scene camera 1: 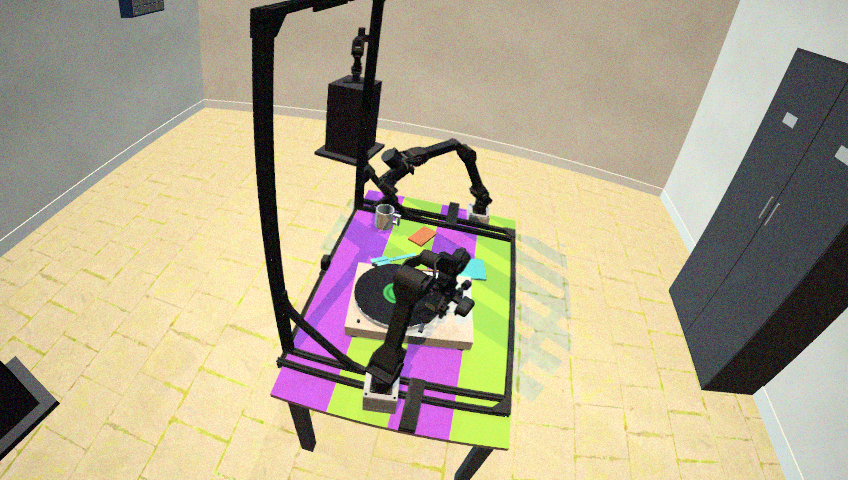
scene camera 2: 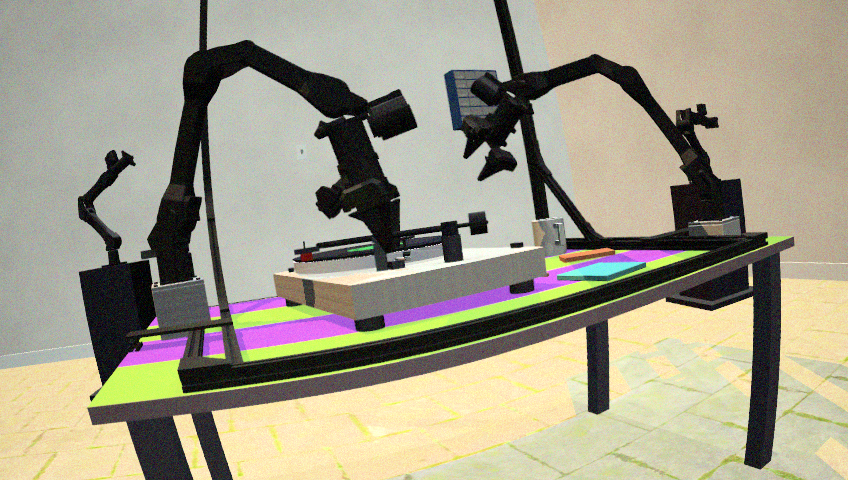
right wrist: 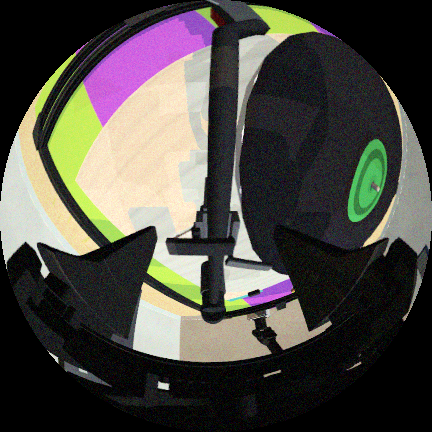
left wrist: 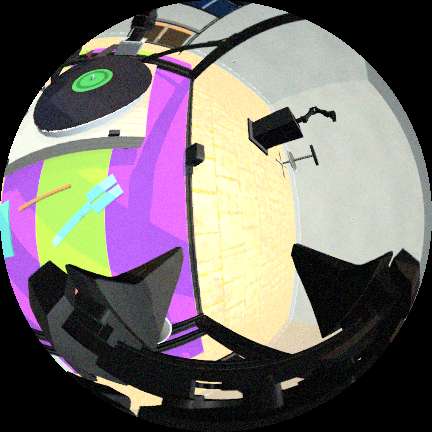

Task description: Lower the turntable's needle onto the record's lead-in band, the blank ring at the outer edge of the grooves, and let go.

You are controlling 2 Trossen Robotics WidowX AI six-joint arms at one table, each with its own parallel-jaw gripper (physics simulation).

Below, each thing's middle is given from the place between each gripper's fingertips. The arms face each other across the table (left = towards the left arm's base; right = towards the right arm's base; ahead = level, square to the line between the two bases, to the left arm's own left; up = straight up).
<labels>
The tonearm (scene camera 2: pixel 306 253) is 2 cm above my right hand. The rest, counted from my right hand: black record (right wrist: pixel 314 136): 17 cm behind, 1 cm to the right; white mug (scene camera 2: pixel 549 233): 43 cm to the left, 41 cm behind, 4 cm below.
Now: left hand 4 cm short of the white mug, 17 cm to the right of it and 18 cm above it. From my left hand the other things lie so: tonearm 45 cm ahead, 27 cm to the right, 11 cm below; then black record 28 cm ahead, 27 cm to the right, 13 cm below.
</labels>
